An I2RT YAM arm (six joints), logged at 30 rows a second.
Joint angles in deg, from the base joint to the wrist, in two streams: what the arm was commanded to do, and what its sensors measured. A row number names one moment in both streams.
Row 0, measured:
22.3 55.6 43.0 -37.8 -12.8 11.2
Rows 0 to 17, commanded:
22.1 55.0 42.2 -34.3 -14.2 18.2
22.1 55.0 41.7 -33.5 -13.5 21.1
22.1 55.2 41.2 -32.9 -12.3 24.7
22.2 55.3 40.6 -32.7 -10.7 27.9
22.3 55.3 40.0 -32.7 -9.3 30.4
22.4 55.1 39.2 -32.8 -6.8 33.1
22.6 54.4 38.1 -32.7 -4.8 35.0
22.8 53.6 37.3 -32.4 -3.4 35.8
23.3 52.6 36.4 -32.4 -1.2 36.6
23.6 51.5 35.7 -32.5 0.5 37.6
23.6 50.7 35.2 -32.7 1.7 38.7
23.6 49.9 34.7 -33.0 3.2 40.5
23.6 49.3 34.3 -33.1 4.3 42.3
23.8 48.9 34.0 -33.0 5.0 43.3
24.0 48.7 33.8 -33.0 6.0 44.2
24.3 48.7 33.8 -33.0 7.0 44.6
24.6 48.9 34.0 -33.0 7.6 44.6
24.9 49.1 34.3 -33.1 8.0 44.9
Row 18, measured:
24.1 49.5 33.9 -34.3 3.4 41.1
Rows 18 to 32, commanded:
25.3 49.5 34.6 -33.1 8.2 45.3
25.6 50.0 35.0 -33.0 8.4 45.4
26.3 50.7 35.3 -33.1 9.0 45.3
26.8 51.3 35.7 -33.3 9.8 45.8
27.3 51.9 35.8 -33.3 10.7 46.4
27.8 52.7 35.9 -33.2 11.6 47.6
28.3 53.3 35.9 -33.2 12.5 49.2
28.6 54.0 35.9 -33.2 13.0 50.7
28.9 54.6 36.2 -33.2 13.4 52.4
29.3 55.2 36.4 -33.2 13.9 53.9
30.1 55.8 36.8 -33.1 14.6 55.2
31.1 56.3 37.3 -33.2 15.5 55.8
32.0 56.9 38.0 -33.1 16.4 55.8
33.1 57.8 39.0 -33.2 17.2 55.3
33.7 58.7 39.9 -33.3 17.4 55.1
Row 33, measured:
32.0 57.5 35.6 -34.3 13.5 52.8
